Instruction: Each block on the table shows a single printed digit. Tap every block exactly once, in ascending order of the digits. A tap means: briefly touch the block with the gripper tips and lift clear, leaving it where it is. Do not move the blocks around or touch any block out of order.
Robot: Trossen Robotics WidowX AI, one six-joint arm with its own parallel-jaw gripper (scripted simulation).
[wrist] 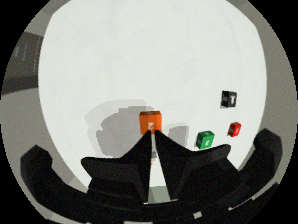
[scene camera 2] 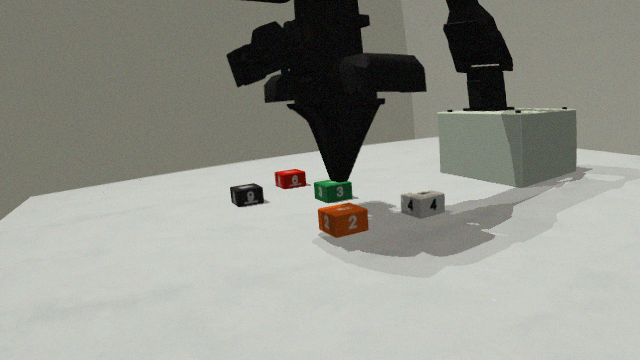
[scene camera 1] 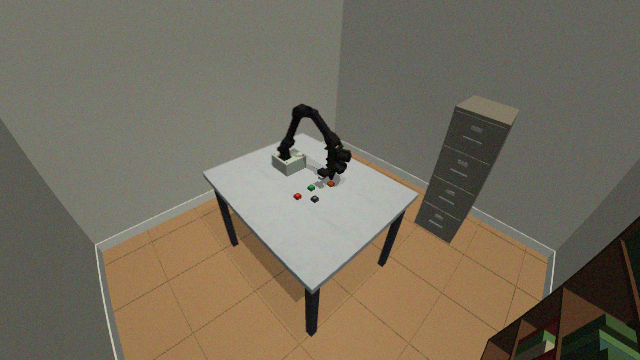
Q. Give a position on a green block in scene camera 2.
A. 328,191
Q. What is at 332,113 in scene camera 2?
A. My gripper.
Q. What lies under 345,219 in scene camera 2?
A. An orange block.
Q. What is my gripper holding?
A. Nothing.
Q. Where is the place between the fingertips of my gripper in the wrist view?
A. At 152,133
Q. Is my gripper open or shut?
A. Shut.
